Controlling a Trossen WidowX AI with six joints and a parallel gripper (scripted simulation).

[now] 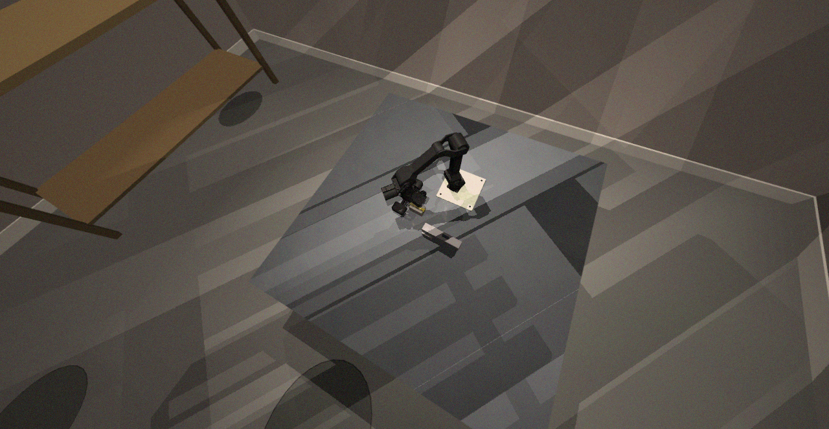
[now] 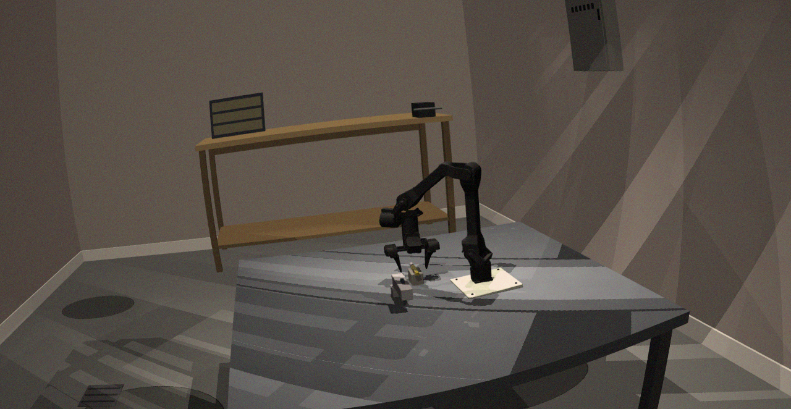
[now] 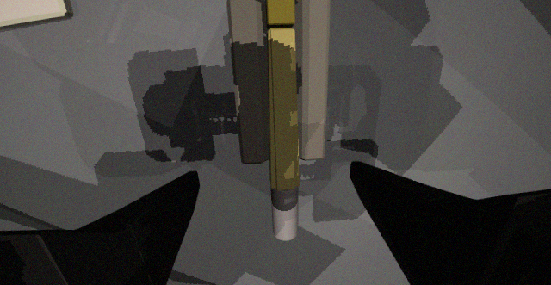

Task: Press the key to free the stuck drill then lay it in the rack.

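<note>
Right now the drill is 40 mm to the left of my gripper tip and 20 mm above it. Also, from my gripper tip: rack: 50 mm to the left, 10 mm below; then dark key: 250 mm to the left, 60 mm ahead, 30 mm above.
</note>
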